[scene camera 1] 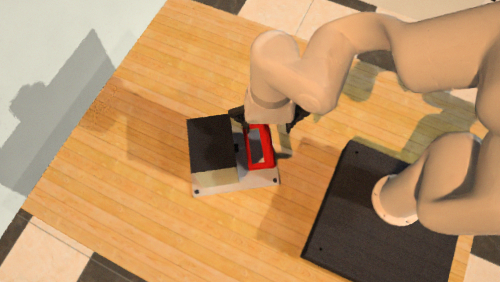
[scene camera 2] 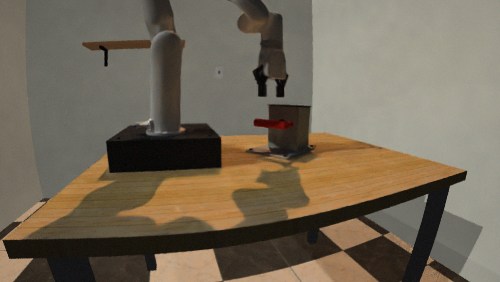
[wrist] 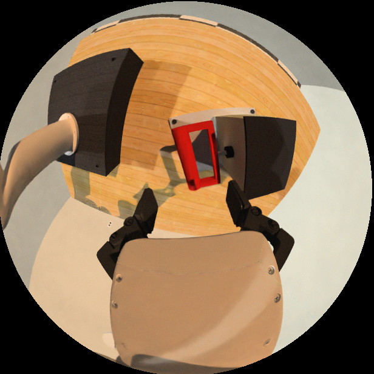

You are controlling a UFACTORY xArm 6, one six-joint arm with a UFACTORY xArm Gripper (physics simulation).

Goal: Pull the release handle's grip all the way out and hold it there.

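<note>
The red rectangular grip (scene camera 1: 270, 155) (scene camera 2: 267, 123) (wrist: 186, 155) of the release handle stands out level from the side of the dark-topped box (scene camera 1: 211, 144) (scene camera 2: 289, 127) (wrist: 270, 155). Its inner bar is close to the black collar (scene camera 1: 236, 148) (wrist: 229, 151) on the box face, with a short gap between them. My gripper (scene camera 1: 267, 129) (scene camera 2: 271, 95) (wrist: 190, 193) is open and empty, its fingers pointing down. It hangs above the grip and a little above the box top, not touching either. In the wrist view the fingers are spread wide below the grip's lower end.
The box stands on a pale base plate (scene camera 1: 235, 187) (scene camera 2: 257, 150) (wrist: 215, 113) with dark screws, on the wooden table (scene camera 1: 150, 215) (scene camera 2: 380, 165). The arm's black pedestal (scene camera 1: 340, 210) (scene camera 2: 165, 155) (wrist: 87, 105) stands beyond the grip side of the box. A shelf (scene camera 2: 120, 45) is on the wall.
</note>
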